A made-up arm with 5 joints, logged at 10 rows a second.
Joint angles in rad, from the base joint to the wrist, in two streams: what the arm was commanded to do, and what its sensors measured. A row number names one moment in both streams.
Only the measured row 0 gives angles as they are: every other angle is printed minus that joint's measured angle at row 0.
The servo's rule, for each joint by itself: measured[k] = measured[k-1] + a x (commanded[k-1-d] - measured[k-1]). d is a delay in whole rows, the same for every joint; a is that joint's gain. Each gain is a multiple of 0.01, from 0.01 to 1. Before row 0 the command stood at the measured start. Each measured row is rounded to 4 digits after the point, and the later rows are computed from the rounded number. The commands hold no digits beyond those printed.
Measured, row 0: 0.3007 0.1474 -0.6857 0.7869 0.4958
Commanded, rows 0 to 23: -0.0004 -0.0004 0.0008 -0.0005 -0.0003; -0.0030 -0.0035 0.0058 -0.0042 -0.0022; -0.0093 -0.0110 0.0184 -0.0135 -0.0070; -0.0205 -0.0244 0.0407 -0.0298 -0.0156; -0.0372 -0.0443 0.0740 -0.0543 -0.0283; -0.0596 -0.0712 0.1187 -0.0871 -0.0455; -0.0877 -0.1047 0.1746 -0.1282 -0.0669; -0.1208 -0.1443 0.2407 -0.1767 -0.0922; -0.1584 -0.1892 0.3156 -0.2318 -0.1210; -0.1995 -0.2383 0.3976 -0.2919 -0.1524; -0.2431 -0.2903 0.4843 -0.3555 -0.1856; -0.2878 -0.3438 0.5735 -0.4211 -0.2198; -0.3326 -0.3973 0.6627 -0.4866 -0.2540; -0.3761 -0.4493 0.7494 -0.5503 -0.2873; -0.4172 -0.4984 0.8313 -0.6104 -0.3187; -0.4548 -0.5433 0.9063 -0.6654 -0.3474; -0.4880 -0.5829 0.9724 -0.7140 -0.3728; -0.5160 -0.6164 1.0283 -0.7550 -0.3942; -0.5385 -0.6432 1.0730 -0.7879 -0.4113; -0.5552 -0.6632 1.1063 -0.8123 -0.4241; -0.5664 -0.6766 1.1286 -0.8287 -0.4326; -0.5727 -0.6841 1.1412 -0.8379 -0.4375; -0.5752 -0.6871 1.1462 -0.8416 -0.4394; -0.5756 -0.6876 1.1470 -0.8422 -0.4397
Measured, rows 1 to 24: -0.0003 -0.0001 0.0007 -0.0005 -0.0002; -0.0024 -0.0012 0.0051 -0.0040 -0.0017; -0.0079 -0.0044 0.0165 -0.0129 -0.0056; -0.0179 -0.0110 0.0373 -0.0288 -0.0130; -0.0331 -0.0220 0.0689 -0.0528 -0.0243; -0.0540 -0.0382 0.1117 -0.0850 -0.0400; -0.0806 -0.0601 0.1658 -0.1256 -0.0599; -0.1124 -0.0879 0.2302 -0.1736 -0.0838; -0.1487 -0.1213 0.3036 -0.2283 -0.1113; -0.1888 -0.1599 0.3844 -0.2881 -0.1417; -0.2317 -0.2029 0.4703 -0.3515 -0.1742; -0.2760 -0.2494 0.5591 -0.4169 -0.2079; -0.3207 -0.2982 0.6482 -0.4824 -0.2420; -0.3645 -0.3481 0.7352 -0.5462 -0.2755; -0.4061 -0.3977 0.8178 -0.6065 -0.3075; -0.4446 -0.4457 0.8939 -0.6619 -0.3370; -0.4789 -0.4910 0.9614 -0.7109 -0.3635; -0.5082 -0.5324 1.0189 -0.7524 -0.3862; -0.5321 -0.5690 1.0654 -0.7858 -0.4048; -0.5503 -0.6001 1.1006 -0.8107 -0.4191; -0.5630 -0.6253 1.1247 -0.8276 -0.4291; -0.5707 -0.6447 1.1389 -0.8373 -0.4353; -0.5743 -0.6587 1.1452 -0.8413 -0.4383; -0.5753 -0.6682 1.1467 -0.8421 -0.4393
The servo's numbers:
d 0
a 0.79 0.33 0.86 0.94 0.74

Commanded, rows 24 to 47: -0.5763 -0.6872 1.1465 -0.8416 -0.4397; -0.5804 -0.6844 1.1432 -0.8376 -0.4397; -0.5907 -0.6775 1.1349 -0.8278 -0.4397; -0.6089 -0.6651 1.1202 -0.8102 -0.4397; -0.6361 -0.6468 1.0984 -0.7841 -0.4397; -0.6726 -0.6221 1.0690 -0.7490 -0.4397; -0.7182 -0.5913 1.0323 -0.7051 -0.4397; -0.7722 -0.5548 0.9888 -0.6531 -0.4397; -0.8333 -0.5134 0.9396 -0.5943 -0.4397; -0.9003 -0.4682 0.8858 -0.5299 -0.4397; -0.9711 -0.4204 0.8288 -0.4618 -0.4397; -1.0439 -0.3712 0.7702 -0.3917 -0.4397; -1.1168 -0.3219 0.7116 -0.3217 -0.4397; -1.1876 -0.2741 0.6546 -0.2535 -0.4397; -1.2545 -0.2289 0.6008 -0.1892 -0.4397; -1.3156 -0.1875 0.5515 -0.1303 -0.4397; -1.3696 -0.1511 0.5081 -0.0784 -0.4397; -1.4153 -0.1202 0.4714 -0.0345 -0.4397; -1.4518 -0.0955 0.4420 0.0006 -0.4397; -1.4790 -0.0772 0.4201 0.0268 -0.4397; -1.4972 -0.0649 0.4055 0.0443 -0.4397; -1.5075 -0.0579 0.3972 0.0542 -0.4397; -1.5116 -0.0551 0.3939 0.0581 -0.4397; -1.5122 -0.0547 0.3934 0.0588 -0.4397
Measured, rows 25 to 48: -0.5761 -0.6745 1.1465 -0.8416 -0.4396; -0.5795 -0.6778 1.1437 -0.8378 -0.4397; -0.5883 -0.6777 1.1361 -0.8284 -0.4397; -0.6046 -0.6735 1.1224 -0.8113 -0.4397; -0.6295 -0.6647 1.1018 -0.7857 -0.4397; -0.6635 -0.6506 1.0736 -0.7512 -0.4397; -0.7067 -0.6310 1.0381 -0.7079 -0.4397; -0.7584 -0.6059 0.9957 -0.6564 -0.4397; -0.8176 -0.5754 0.9475 -0.5980 -0.4397; -0.8829 -0.5400 0.8944 -0.5340 -0.4397; -0.9526 -0.5005 0.8380 -0.4661 -0.4397; -1.0247 -0.4578 0.7797 -0.3962 -0.4397; -1.0975 -0.4130 0.7211 -0.3262 -0.4397; -1.1687 -0.3672 0.6639 -0.2579 -0.4397; -1.2365 -0.3216 0.6096 -0.1933 -0.4397; -1.2990 -0.2773 0.5596 -0.1341 -0.4397; -1.3548 -0.2357 0.5153 -0.0817 -0.4397; -1.4026 -0.1976 0.4775 -0.0373 -0.4397; -1.4415 -0.1639 0.4470 -0.0017 -0.4397; -1.4711 -0.1353 0.4239 0.0251 -0.4397; -1.4917 -0.1121 0.4081 0.0431 -0.4397; -1.5042 -0.0942 0.3987 0.0535 -0.4397; -1.5100 -0.0813 0.3946 0.0578 -0.4397; -1.5117 -0.0725 0.3936 0.0587 -0.4397
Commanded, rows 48 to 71: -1.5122 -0.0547 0.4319 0.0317 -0.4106; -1.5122 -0.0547 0.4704 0.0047 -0.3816; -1.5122 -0.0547 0.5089 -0.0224 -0.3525; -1.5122 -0.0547 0.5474 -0.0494 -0.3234; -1.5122 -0.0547 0.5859 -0.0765 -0.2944; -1.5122 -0.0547 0.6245 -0.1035 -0.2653; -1.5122 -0.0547 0.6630 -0.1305 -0.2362; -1.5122 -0.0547 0.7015 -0.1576 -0.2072; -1.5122 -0.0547 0.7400 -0.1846 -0.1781; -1.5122 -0.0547 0.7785 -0.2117 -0.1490; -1.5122 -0.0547 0.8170 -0.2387 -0.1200; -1.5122 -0.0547 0.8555 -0.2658 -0.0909; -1.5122 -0.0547 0.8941 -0.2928 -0.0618; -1.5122 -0.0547 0.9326 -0.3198 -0.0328; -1.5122 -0.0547 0.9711 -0.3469 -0.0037; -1.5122 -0.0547 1.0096 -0.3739 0.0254; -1.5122 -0.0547 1.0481 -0.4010 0.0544; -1.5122 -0.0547 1.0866 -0.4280 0.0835; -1.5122 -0.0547 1.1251 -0.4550 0.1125; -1.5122 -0.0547 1.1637 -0.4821 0.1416; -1.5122 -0.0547 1.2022 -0.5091 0.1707; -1.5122 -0.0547 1.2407 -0.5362 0.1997; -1.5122 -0.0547 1.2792 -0.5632 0.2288; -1.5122 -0.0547 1.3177 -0.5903 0.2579
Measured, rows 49 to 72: -1.5121 -0.0666 0.4265 0.0333 -0.4182; -1.5122 -0.0627 0.4643 0.0064 -0.3911; -1.5122 -0.0601 0.5027 -0.0207 -0.3625; -1.5122 -0.0583 0.5411 -0.0477 -0.3336; -1.5122 -0.0571 0.5796 -0.0748 -0.3046; -1.5122 -0.0563 0.6182 -0.1018 -0.2755; -1.5122 -0.0558 0.6567 -0.1288 -0.2464; -1.5122 -0.0554 0.6952 -0.1559 -0.2174; -1.5122 -0.0552 0.7337 -0.1829 -0.1883; -1.5122 -0.0550 0.7722 -0.2100 -0.1592; -1.5122 -0.0549 0.8107 -0.2370 -0.1302; -1.5122 -0.0548 0.8492 -0.2641 -0.1011; -1.5122 -0.0548 0.8878 -0.2911 -0.0720; -1.5122 -0.0548 0.9263 -0.3181 -0.0430; -1.5122 -0.0548 0.9648 -0.3452 -0.0139; -1.5122 -0.0548 1.0033 -0.3722 0.0152; -1.5122 -0.0548 1.0418 -0.3993 0.0442; -1.5122 -0.0548 1.0803 -0.4263 0.0733; -1.5122 -0.0548 1.1188 -0.4533 0.1023; -1.5122 -0.0548 1.1574 -0.4804 0.1314; -1.5122 -0.0548 1.1959 -0.5074 0.1605; -1.5122 -0.0548 1.2344 -0.5345 0.1895; -1.5122 -0.0548 1.2729 -0.5615 0.2186; -1.5122 -0.0548 1.3114 -0.5886 0.2477
